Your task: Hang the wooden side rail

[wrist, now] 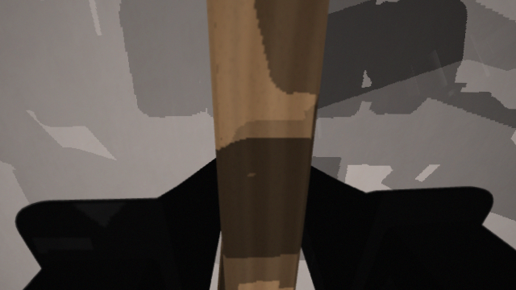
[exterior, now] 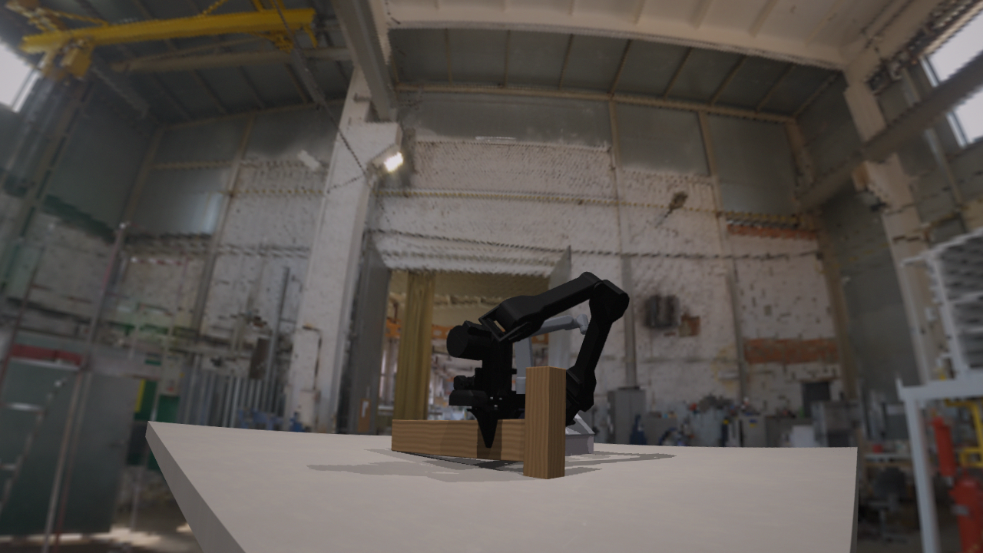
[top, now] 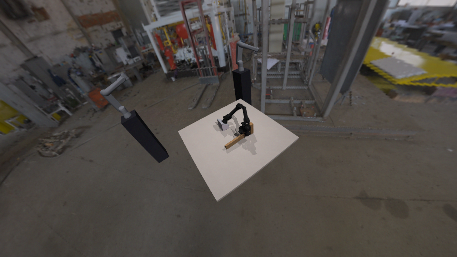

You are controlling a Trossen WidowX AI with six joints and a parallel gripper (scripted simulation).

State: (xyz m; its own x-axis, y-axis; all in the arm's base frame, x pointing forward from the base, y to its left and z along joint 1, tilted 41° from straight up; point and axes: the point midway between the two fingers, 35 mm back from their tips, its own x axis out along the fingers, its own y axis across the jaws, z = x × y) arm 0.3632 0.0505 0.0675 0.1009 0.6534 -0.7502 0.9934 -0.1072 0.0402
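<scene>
Right now the headboard post is 1 cm ahead of my gripper tip, 11 cm to the left of it and 4 cm above it.
</scene>
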